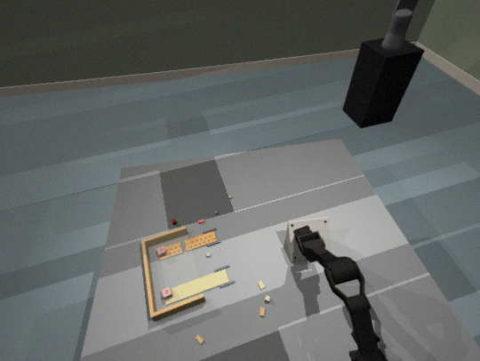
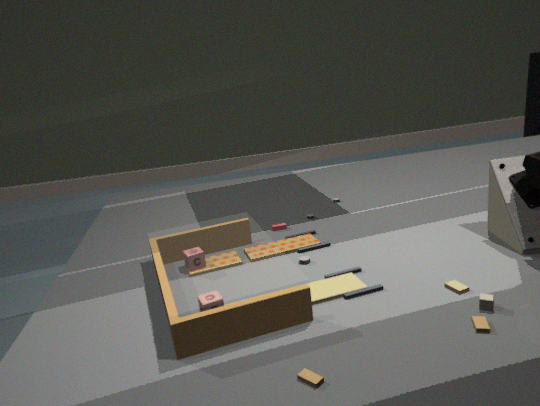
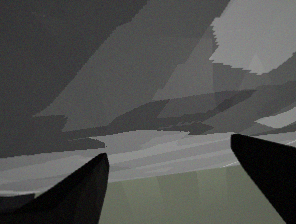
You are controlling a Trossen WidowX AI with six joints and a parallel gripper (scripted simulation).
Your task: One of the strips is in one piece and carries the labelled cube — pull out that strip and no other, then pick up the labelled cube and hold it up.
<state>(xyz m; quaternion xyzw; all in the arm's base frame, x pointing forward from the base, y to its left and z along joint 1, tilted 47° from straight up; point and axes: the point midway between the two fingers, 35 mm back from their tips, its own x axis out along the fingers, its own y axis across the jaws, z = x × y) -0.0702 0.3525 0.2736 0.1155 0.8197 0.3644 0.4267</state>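
My gripper tip is now 50 cm short of the grey disc, 51 cm to the left of it and 1 cm above it. Also, from my gripper tip: white cube: 32 cm ahead, 27 cm to the right; pink block: 50 cm ahead, 68 cm to the right, 1 cm below.
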